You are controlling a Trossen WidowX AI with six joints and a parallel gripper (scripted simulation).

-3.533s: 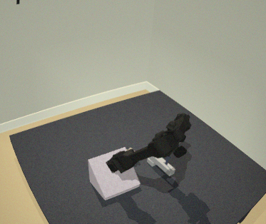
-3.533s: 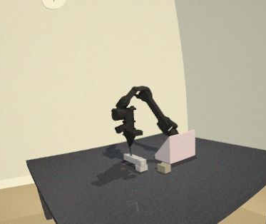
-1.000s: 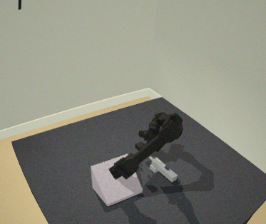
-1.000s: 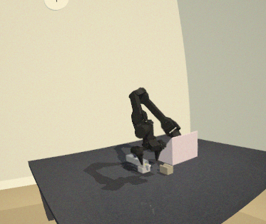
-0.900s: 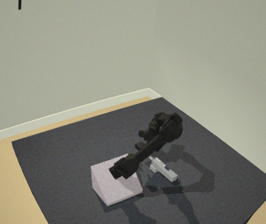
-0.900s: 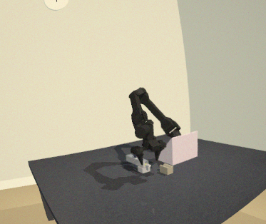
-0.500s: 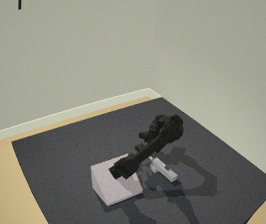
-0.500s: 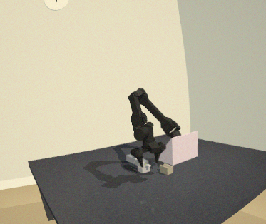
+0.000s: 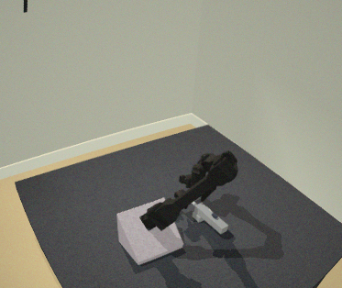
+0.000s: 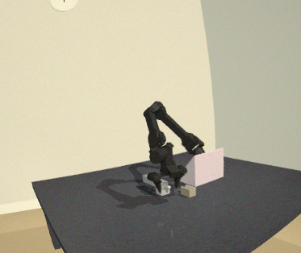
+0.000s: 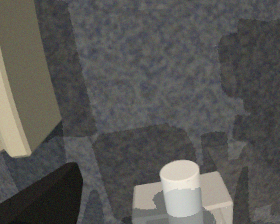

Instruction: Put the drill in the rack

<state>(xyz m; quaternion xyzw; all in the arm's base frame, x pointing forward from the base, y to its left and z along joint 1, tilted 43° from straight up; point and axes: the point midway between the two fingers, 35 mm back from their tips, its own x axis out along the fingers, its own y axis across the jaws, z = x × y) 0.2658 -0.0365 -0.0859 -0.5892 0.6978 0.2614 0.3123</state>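
The drill is 10 mm behind my gripper tip, 60 mm to the right of it and 20 mm above it. Round my gripper tip: white block 20 mm behind, 120 mm to the right, 10 mm above; rack 70 mm behind, 60 mm to the left, 10 mm below; key 20 mm behind, 140 mm to the right, 20 mm above.
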